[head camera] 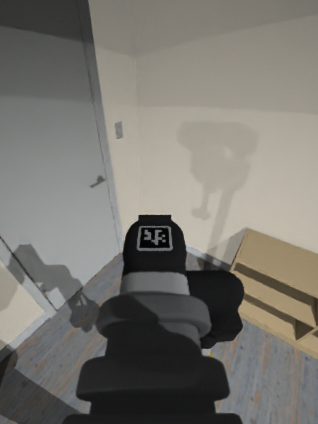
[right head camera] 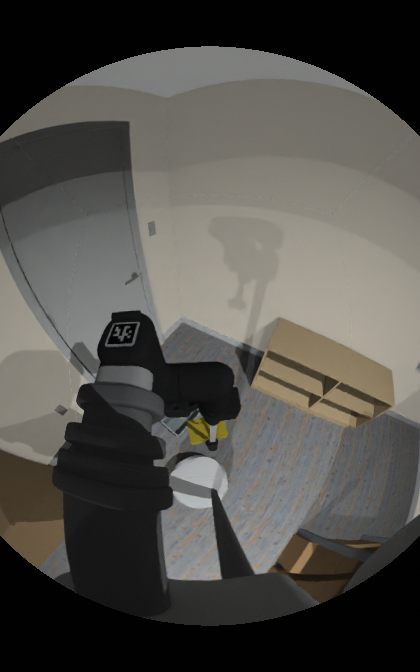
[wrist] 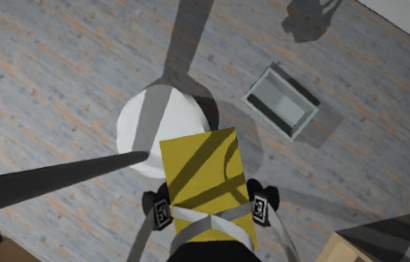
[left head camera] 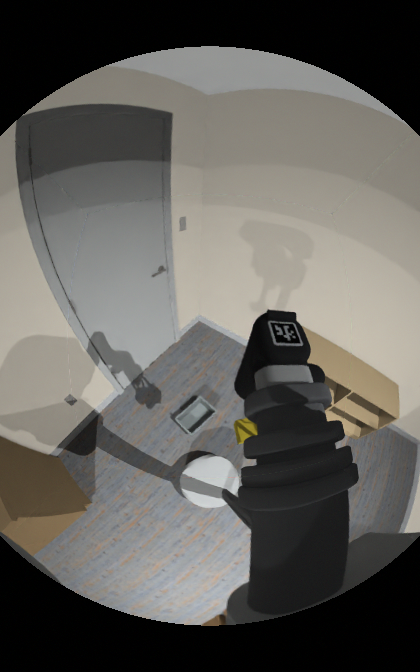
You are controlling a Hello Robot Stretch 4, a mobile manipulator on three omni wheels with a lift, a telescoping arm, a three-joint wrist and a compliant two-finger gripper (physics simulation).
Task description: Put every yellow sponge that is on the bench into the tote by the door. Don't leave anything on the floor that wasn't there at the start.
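Observation:
A yellow sponge is held between the two fingertips of my gripper, high above the floor. The gripper is shut on it. Most of the gripper is hidden behind the arm in the left head view. The grey tote stands on the floor near the door. In the wrist view it lies up and to the right of the sponge, apart from it, and its visible inside shows no sponge. In the right head view the arm and sponge partly hide it. The bench top cannot be made out.
My white round base is below the gripper. A low wooden shelf unit stands against the wall at the right. A brown cabinet is at the left. Brown boxes are at the lower right.

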